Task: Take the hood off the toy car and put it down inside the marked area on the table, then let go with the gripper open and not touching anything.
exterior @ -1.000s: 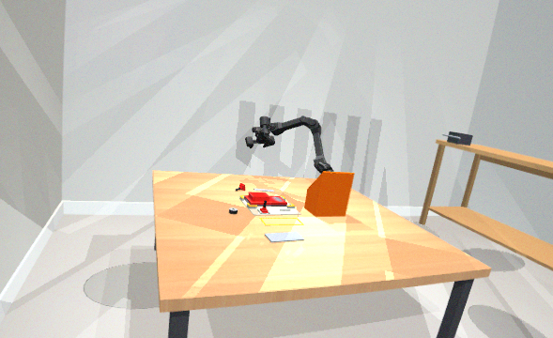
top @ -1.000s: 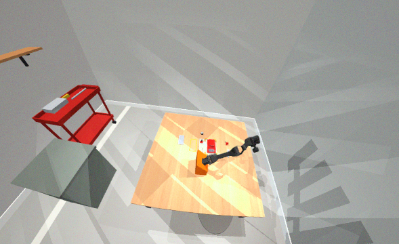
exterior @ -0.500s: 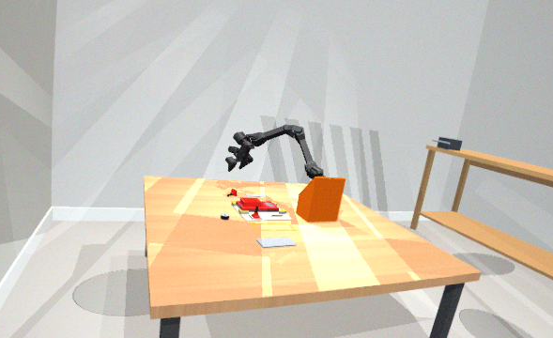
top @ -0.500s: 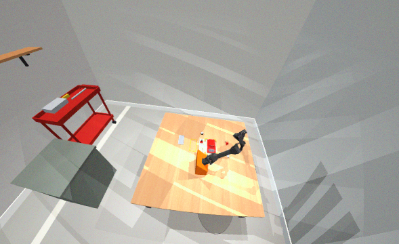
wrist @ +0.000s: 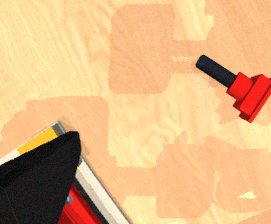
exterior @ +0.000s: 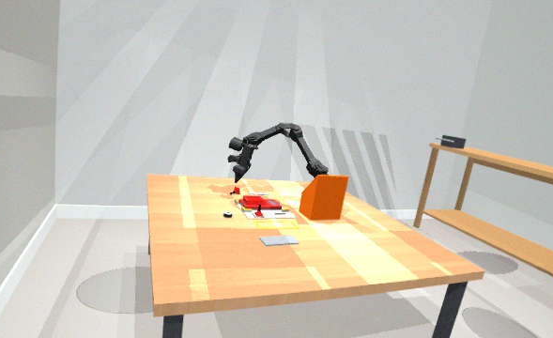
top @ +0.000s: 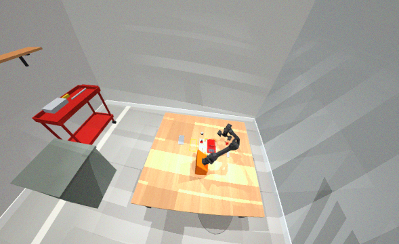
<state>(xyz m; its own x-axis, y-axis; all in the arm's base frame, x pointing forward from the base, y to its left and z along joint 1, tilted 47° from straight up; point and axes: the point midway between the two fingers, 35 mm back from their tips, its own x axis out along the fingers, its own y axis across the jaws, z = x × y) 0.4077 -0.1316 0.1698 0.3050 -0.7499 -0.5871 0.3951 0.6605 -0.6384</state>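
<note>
The red hood lies 60 mm behind my gripper tip, 150 mm to the left of it and 50 mm below it. Round my gripper tip: black wheel (90 mm ahead, 290 mm to the left, 80 mm below).
</note>
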